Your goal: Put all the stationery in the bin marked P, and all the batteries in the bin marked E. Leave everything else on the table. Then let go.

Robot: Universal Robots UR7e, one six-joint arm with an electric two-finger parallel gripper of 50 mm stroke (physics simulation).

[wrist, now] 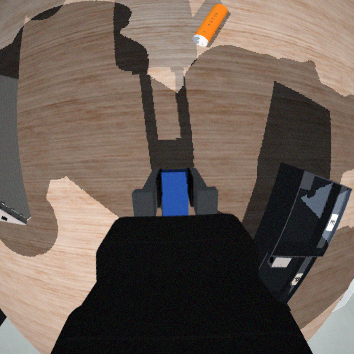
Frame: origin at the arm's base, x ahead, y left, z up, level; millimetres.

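Seen in the pictures: gripper, fingertip midpoint: (174,180).
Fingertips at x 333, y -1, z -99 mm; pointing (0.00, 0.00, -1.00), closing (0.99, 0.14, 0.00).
Note:
A point is followed by its place in that frame.
My gripper (174,180) {y -1, x 333, z -99 mm} is shut on a blue block that looks like an eraser (174,196) {y -13, x 334, z -93 mm}, held upright between the two fingers; its lower end is hidden by the gripper body. An orange battery (212,24) {y 144, x 351, z -92 mm} with a white end lies on the table at the top, ahead of the gripper. Two dark bins stand joined at the right. The upper bin (291,217) {y -30, x 466, z -99 mm} has a white label that seems to read E. The lower bin (280,287) {y -141, x 499, z -98 mm} has a label too small to read surely, and is partly hidden by the gripper body.
A grey panel-like object (8,145) {y 21, x 150, z -89 mm} with a pale edge stands at the left border, partly out of view. A small pale piece (281,262) {y -84, x 468, z -88 mm} shows at the lower bin. The wooden table (85,130) {y 37, x 245, z -106 mm} carries large shadows. A white object shows at the lower right border.

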